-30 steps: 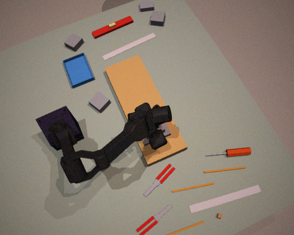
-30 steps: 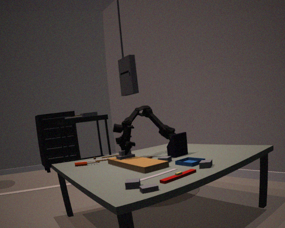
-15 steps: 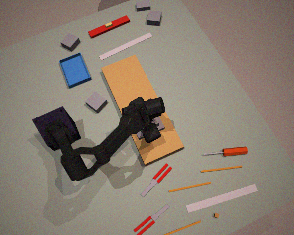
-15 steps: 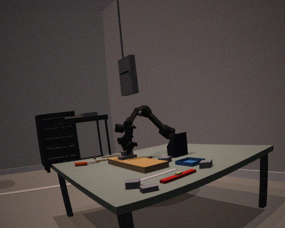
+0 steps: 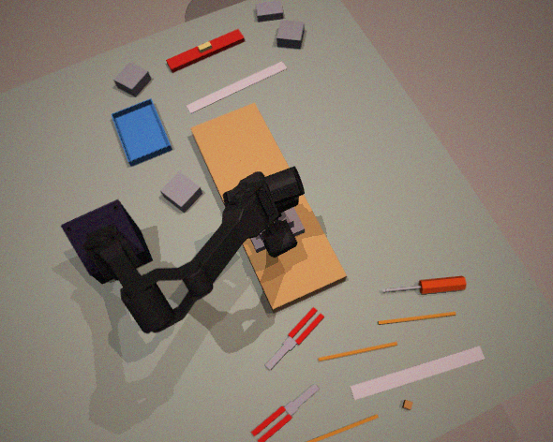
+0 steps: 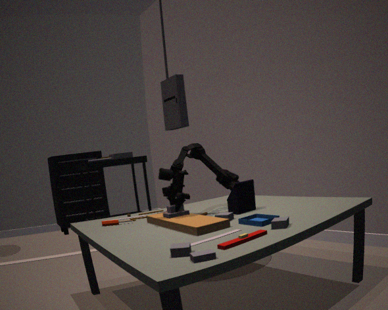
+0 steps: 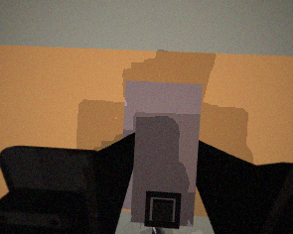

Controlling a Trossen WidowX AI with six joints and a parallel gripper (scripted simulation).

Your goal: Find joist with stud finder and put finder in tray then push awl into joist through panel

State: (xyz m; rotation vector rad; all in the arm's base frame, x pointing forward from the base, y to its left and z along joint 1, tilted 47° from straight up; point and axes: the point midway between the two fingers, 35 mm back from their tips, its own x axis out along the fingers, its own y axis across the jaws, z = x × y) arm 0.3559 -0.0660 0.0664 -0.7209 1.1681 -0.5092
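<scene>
Now: the square light 40 mm behind my gripper tip and 30 mm above it. Also, from my gripper tip: awl: 160 mm behind, 60 mm below, 20 mm to the right; stud finder: 20 mm behind, 20 mm above; blue tray: 420 mm to the left, 220 mm behind, 50 mm below.
</scene>
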